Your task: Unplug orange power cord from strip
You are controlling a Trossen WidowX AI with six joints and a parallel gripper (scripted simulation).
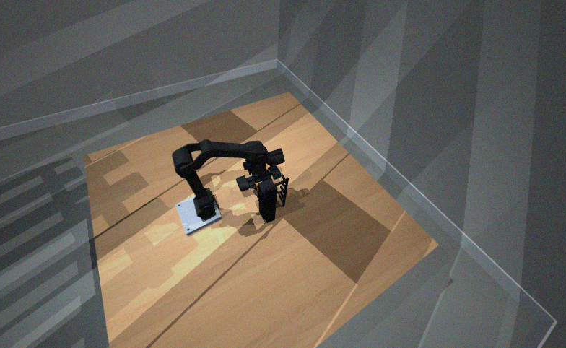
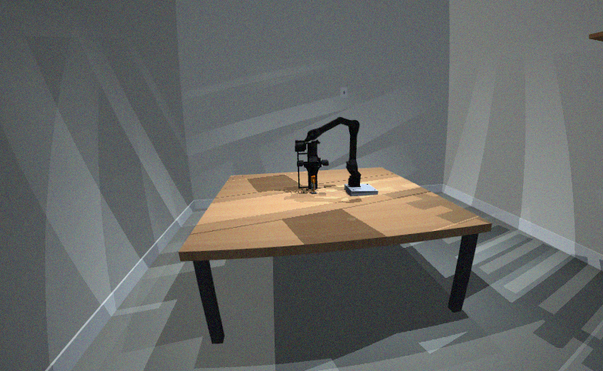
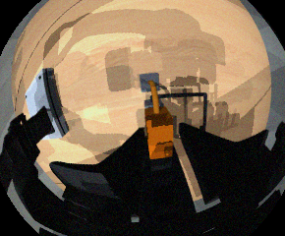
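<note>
My gripper tip is 30 mm to the left of the orange plug.
</note>
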